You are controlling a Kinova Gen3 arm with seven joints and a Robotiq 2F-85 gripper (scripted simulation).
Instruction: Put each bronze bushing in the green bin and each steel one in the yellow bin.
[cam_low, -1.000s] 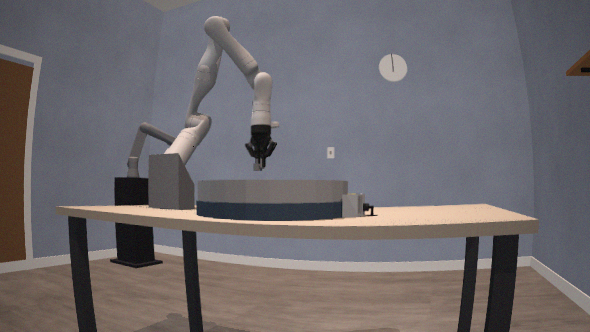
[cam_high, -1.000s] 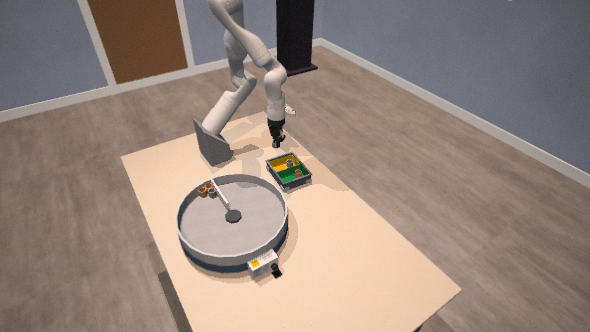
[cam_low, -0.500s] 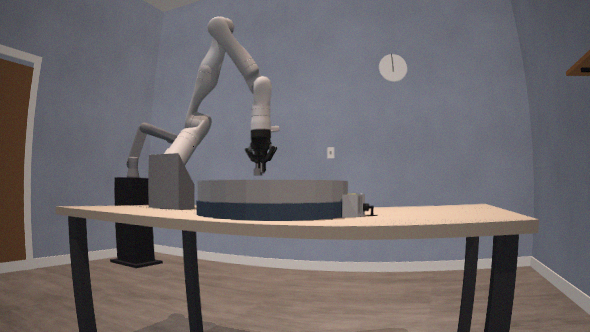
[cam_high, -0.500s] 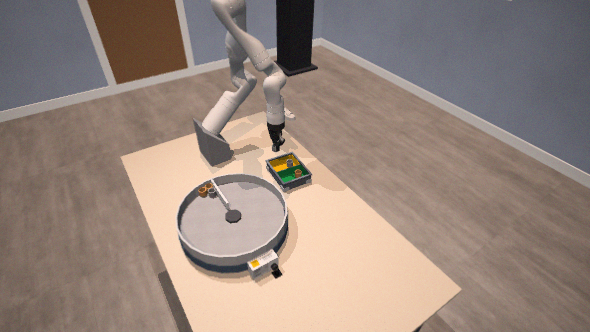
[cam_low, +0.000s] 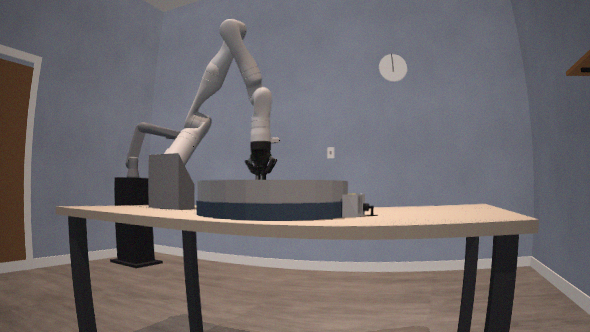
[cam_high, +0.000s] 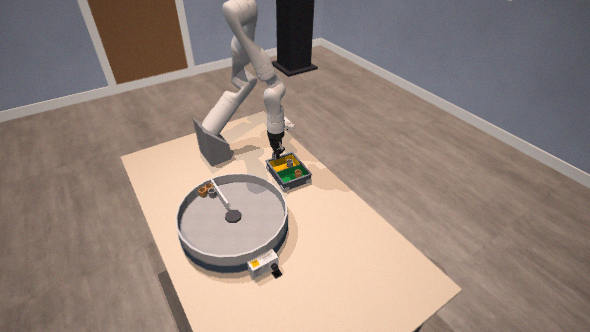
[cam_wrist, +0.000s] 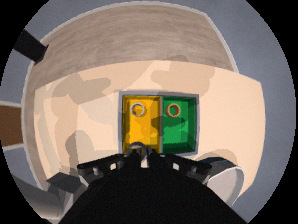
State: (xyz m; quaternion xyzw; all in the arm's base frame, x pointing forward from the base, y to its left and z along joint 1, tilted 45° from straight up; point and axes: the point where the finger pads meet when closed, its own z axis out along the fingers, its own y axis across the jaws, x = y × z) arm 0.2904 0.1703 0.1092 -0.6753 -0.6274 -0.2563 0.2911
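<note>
My hand is 8 cm above the bin, 4 cm to the right of it and 4 cm short of it. The rest, counted from my hand: grey turntable (31 cm to the right, 19 cm ahead, 6 cm below).
</note>
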